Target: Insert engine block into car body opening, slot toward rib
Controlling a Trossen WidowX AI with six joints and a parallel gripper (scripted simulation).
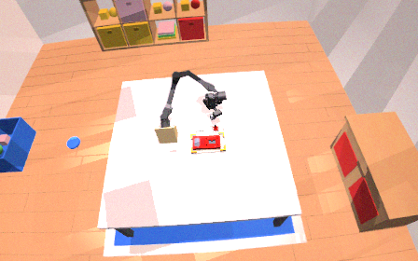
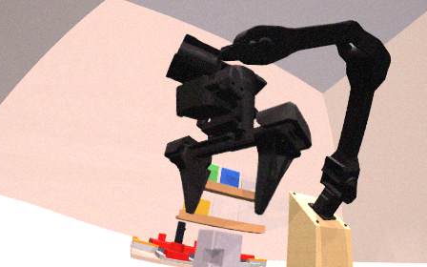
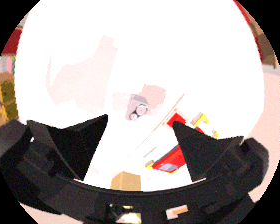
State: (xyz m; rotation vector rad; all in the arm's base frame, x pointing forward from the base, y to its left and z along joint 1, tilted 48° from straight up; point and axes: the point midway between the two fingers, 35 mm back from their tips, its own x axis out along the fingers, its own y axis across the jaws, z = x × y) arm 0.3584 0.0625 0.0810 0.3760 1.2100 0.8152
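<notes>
Right now the grey engine block is 1 cm to the left of my gripper tip and 4 cm below it.
</notes>
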